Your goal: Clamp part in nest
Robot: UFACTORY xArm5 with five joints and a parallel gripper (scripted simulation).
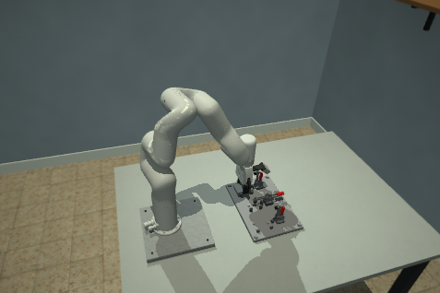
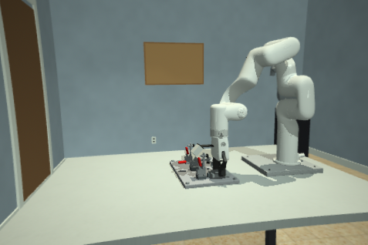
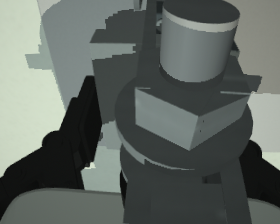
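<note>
Right now my hand is 1 cm above the grey part. Also, from my hand: grey fixture plate 3 cm ahead, 12 cm to the right, 4 cm below.
</note>
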